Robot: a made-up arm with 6 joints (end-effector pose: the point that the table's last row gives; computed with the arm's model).
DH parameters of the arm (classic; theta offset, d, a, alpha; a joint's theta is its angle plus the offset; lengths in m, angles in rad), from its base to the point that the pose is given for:
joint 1: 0 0.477 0 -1.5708
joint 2: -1.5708 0 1.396 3.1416
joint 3: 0 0 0 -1.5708
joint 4: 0 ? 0 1.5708
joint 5: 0 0.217 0 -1.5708
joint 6: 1.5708 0 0 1.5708
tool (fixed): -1.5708 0 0 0
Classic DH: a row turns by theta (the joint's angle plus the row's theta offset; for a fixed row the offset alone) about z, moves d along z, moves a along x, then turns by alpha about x.
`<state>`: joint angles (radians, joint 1 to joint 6).
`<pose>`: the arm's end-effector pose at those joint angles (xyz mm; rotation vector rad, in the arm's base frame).
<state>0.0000 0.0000 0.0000 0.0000 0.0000 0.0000</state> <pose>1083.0 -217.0 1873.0 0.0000 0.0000 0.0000</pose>
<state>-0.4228 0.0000 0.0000 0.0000 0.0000 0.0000</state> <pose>898.6 -642.3 1873.0 0.0000 0.0000 -0.4228</pose>
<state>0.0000 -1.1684 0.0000 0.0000 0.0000 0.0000</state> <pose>-860.4 -217.0 2020.2 0.0000 -1.1684 0.0000</pose>
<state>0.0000 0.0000 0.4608 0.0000 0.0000 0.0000</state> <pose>970.0 -217.0 2354.6 0.0000 -0.4608 0.0000</pose>
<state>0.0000 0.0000 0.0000 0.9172 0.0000 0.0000</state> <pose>1083.0 -131.9 2045.3 -0.9172 0.0000 0.0000</pose>
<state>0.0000 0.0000 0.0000 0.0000 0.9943 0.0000</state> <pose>1083.0 -217.0 1873.0 0.0000 -0.9943 0.0000</pose>
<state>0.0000 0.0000 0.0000 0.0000 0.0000 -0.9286</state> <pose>1083.0 -217.0 1873.0 0.9286 0.0000 0.0000</pose>
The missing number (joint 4, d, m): -1.083
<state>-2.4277 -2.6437 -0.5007 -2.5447 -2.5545 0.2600</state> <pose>987.2 617.7 227.0 -0.6045 1.4387 0.1169</pose>
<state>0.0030 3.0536 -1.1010 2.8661 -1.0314 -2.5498</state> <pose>-501.3 207.3 -26.0 0.3591 -2.9926 -0.6809</pose>
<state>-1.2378 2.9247 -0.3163 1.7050 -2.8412 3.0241</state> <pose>-233.6 764.2 -992.8 -0.9617 1.1008 -1.1893</pose>
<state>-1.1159 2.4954 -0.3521 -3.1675 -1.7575 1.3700</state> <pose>109.5 269.8 -956.9 1.9800 -0.2065 -1.7318</pose>
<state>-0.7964 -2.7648 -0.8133 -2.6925 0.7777 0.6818</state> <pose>-439.7 729.0 219.4 1.3336 -1.5921 0.6894</pose>
